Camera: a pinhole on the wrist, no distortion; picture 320 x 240 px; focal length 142.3 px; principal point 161.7 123.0 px. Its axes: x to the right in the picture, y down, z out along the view. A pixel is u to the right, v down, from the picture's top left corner.
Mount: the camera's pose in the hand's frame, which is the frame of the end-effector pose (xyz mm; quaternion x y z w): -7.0 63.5 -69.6 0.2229 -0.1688 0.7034 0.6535
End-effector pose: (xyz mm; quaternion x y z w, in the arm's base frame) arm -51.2 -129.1 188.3 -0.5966 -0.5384 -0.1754 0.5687
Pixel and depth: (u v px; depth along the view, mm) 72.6 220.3 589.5
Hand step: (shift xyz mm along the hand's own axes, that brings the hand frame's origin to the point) -335.9 -595.6 252.3
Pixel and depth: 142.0 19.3 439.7
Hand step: 355.4 -191.9 251.6
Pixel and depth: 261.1 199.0 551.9
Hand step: -266.8 70.9 617.8
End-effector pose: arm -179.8 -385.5 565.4 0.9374 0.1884 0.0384 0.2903
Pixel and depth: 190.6 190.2 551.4
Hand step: -219.9 -156.7 469.4
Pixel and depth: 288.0 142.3 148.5
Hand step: -19.4 94.4 127.2
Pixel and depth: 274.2 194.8 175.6
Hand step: -85.3 79.9 157.5
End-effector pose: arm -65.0 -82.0 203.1 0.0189 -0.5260 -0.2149 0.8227
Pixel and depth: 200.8 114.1 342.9
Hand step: 41.8 -36.4 268.9
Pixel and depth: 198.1 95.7 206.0
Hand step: 49.0 2.6 130.2
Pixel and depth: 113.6 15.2 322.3
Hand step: 270.9 -177.2 131.0
